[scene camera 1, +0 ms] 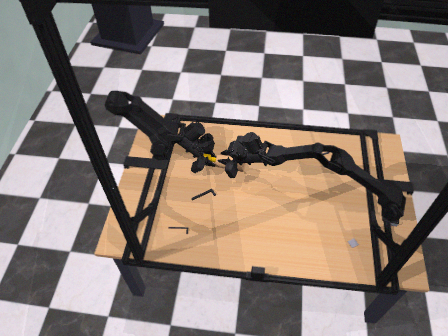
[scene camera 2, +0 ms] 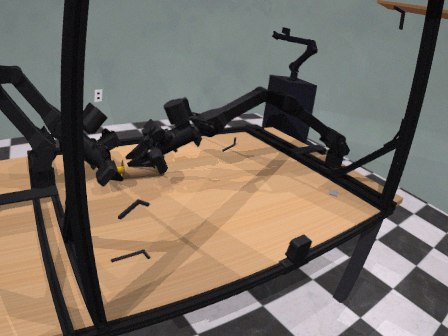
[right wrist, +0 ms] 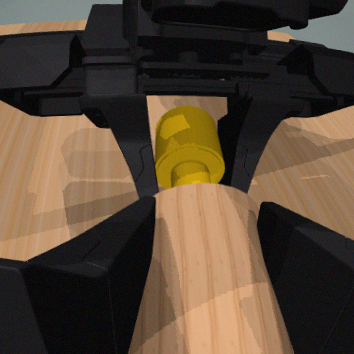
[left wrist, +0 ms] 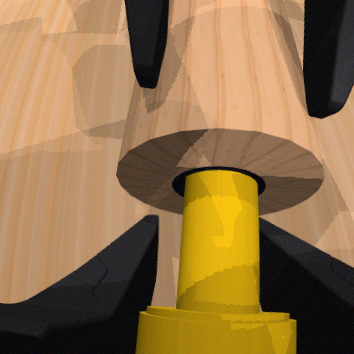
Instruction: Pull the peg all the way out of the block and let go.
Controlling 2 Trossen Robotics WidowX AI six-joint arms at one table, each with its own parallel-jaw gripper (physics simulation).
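Places are measured from the left arm's base along level axes (x ahead, y left, z up), in centimetres.
Where they show: left gripper, fingertip midpoint: [scene camera 1: 216, 163] [scene camera 2: 121, 177] [right wrist: 191, 242] [left wrist: 202, 227]; right gripper, fingertip midpoint: [scene camera 1: 219, 157] [scene camera 2: 126, 161] [right wrist: 207, 211] [left wrist: 237, 97]; left arm's base, link origin: [scene camera 1: 161, 156] [scene camera 2: 43, 185]; right arm's base, link origin: [scene camera 1: 390, 215] [scene camera 2: 332, 165].
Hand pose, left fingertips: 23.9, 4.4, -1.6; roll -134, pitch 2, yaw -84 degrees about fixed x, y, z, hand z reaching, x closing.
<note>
Things, the pixels of their centre, and the offset from my left fingertips, as dx, dy, dz. "*": a spot on its surface instead. Level surfaces: height alone.
- yellow peg, body centre: [left wrist: 220, 217] [right wrist: 192, 209] [scene camera 2: 120, 170] [scene camera 1: 215, 159] -0.3, -0.3, +2.4
- round wooden block, body centre: [left wrist: 217, 43] [scene camera 2: 142, 168] [scene camera 1: 230, 162] +6.5, +0.1, +2.4
- table, surface height: dz -0.4
- key, body centre: [scene camera 2: 229, 144] +42.5, +17.7, +1.2
- small grey square, surface spot: [scene camera 1: 353, 243] * +61.4, -21.8, +0.0
The yellow peg [scene camera 1: 209, 158] [scene camera 2: 120, 170] [left wrist: 220, 235] [right wrist: 189, 127] has a wide head and a narrower shaft. The shaft enters the dark-rimmed hole in the end of the round wooden block [left wrist: 235, 65] [right wrist: 205, 260]; a length of it shows outside. My left gripper [left wrist: 202, 227] is shut on the peg, one finger on each side. My right gripper [right wrist: 207, 211] [left wrist: 237, 97] [scene camera 2: 129, 159] is shut on the block, its fingers against both sides. The block is mostly hidden behind the right gripper in scene camera 2. The peg's end inside the block is hidden.
Two black L-shaped keys [scene camera 1: 204, 194] [scene camera 1: 178, 229] lie on the table [scene camera 1: 280, 235] in front of the grippers. Another key [scene camera 2: 230, 145] lies behind the right arm. A small grey square [scene camera 1: 353, 243] lies at the right. A black frame surrounds the table.
</note>
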